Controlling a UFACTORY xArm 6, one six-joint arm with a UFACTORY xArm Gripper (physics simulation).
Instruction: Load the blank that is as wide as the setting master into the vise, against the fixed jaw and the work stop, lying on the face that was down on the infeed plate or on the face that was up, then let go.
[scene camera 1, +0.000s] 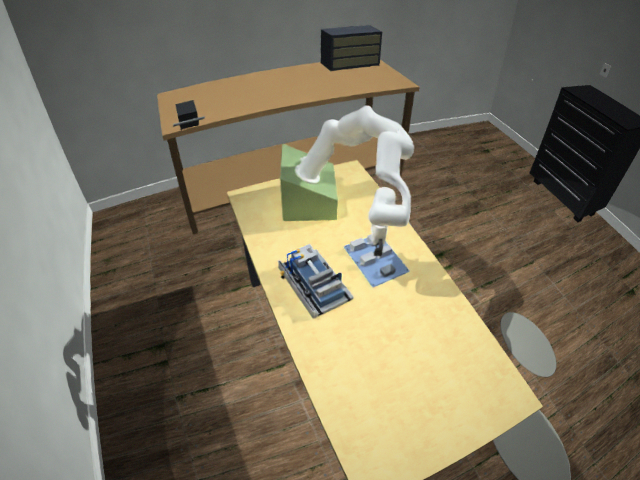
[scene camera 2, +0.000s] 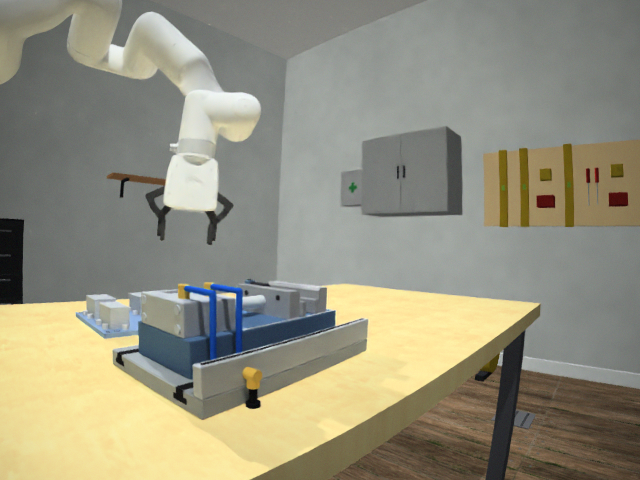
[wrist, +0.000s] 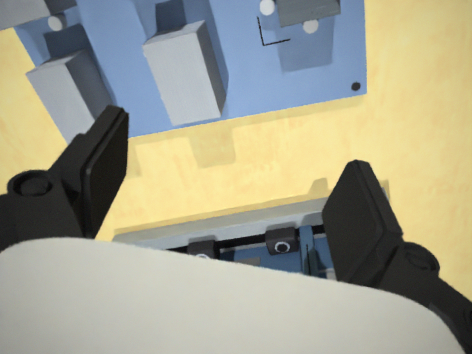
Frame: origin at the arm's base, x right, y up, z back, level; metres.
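Seen in the pictures: gripper, between the fingertips: (scene camera 1: 376, 246) (scene camera 2: 185, 242) (wrist: 234, 164); arm's base, origin of its link: (scene camera 1: 306, 174).
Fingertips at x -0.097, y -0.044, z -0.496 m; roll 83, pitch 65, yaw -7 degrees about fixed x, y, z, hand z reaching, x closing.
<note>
Offsets run from my fingertips to a thing's top centre. "*": to the spot under its first point. Level surfaces: height alone.
My gripper (scene camera 1: 378, 253) (scene camera 2: 186, 241) (wrist: 234, 164) is open and empty, high above the table. In the wrist view its fingers frame the strip between the infeed plate {dx -0.045, dy -0.144, dz +0.049 m} (scene camera 1: 373, 277) (wrist: 250, 102) and the vise {dx +0.254, dy -0.054, dz +0.036 m} (scene camera 1: 339, 298) (scene camera 2: 165, 346). Light grey blanks stand on the plate: one blank {dx +0.000, dy -0.109, dz +0.046 m} (scene camera 1: 368, 257) (wrist: 185, 80) near its vise-side edge, another blank {dx +0.003, dy -0.109, dz +0.140 m} (scene camera 1: 357, 244) (wrist: 52, 95) beside the left finger. The darker setting master {dx -0.050, dy -0.120, dz -0.041 m} (scene camera 1: 387, 270) (wrist: 309, 11) is at the far right. The fixed jaw (scene camera 1: 328, 287) and the blue work stop (scene camera 1: 337, 277) (wrist: 306, 242) are on the vise; the gripper body hides much of it.
Blue handles {* dx +0.335, dy -0.076, dz +0.141 m} (scene camera 2: 213, 325) rise at one end of the vise, beside a grey block {dx +0.260, dy -0.057, dz +0.131 m} (scene camera 2: 162, 312). A grey rail {dx +0.343, dy -0.103, dz +0.026 m} (scene camera 2: 284, 351) runs along its side. The green arm base (scene camera 1: 309, 198) stands at the back of the yellow table {dy -0.153 m} (scene camera 1: 403, 361).
</note>
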